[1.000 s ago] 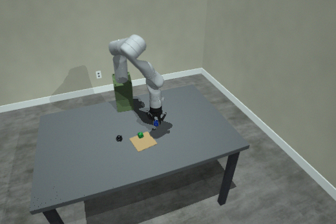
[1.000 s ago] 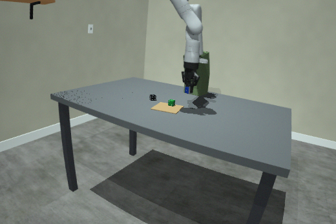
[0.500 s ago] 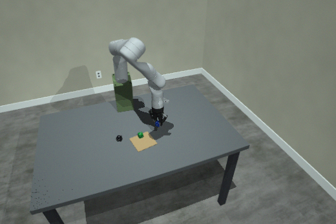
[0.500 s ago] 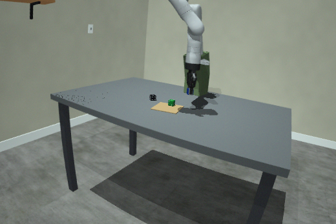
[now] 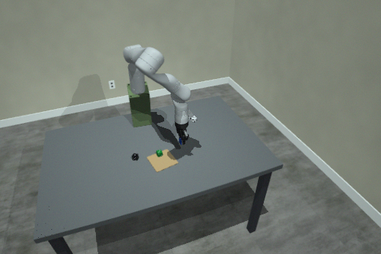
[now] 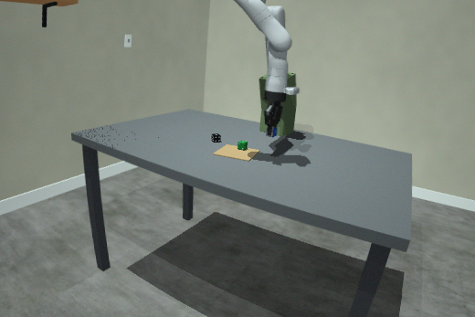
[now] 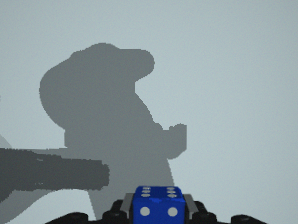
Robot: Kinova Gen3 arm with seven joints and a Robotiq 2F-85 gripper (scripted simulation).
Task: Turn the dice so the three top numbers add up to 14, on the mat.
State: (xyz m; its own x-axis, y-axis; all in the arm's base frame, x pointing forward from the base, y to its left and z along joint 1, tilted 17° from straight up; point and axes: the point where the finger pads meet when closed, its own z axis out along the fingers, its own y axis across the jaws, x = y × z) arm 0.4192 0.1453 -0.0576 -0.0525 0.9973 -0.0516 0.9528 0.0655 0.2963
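My gripper is now 13 cm to the left of the tan mat and 11 cm above it. The rest, counted from my hand: black die 7 cm behind, 27 cm to the right, 10 cm below; then blue die right at my hand; then green die 4 cm behind, 13 cm to the right, 9 cm below.
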